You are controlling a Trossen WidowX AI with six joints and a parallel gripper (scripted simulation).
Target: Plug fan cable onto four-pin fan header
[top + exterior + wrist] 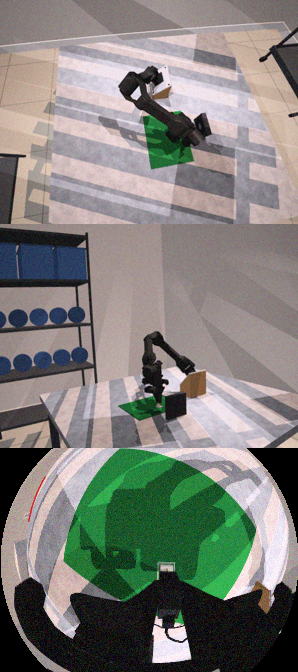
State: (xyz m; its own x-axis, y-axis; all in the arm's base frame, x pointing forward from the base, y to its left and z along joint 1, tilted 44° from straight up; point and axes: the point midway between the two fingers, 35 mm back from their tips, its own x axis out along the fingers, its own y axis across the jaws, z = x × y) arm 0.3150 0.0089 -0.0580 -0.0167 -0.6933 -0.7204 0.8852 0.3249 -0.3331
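The pale plug lies 40 mm below my gripper tip and 10 mm to the left of it. From my gripper tip the other things lie so: green board 60 mm below, 40 mm to the right, 20 mm ahead; then black fan 150 mm to the left, 20 mm above, 10 mm behind.
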